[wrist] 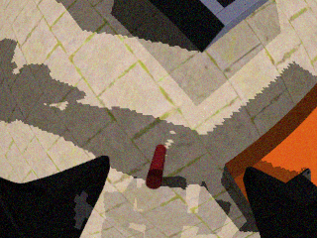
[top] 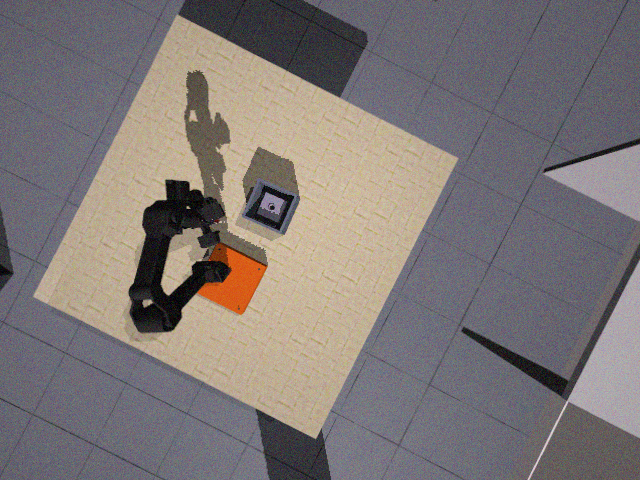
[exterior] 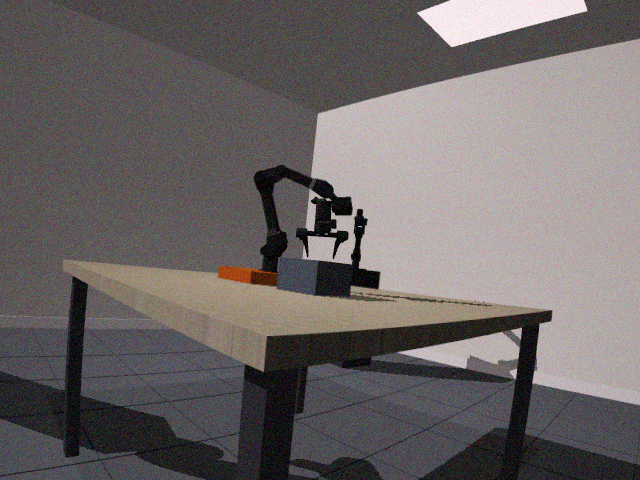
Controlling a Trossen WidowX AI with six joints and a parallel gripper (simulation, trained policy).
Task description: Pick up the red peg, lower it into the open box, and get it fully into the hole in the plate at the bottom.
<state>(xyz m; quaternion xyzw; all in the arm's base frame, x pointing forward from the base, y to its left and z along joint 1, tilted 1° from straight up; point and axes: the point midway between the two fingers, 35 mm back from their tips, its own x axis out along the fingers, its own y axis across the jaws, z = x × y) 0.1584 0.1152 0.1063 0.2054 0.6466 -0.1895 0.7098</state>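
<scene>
Right now the red peg is 7 cm below my gripper tip, 3 cm to the left of it and 2 cm behind it. From my gripper tip the other things lie so: blue-grey box (16 cm ahead, 13 cm to the right, 9 cm below); then grey plate (16 cm ahead, 13 cm to the right, 7 cm below).
</scene>
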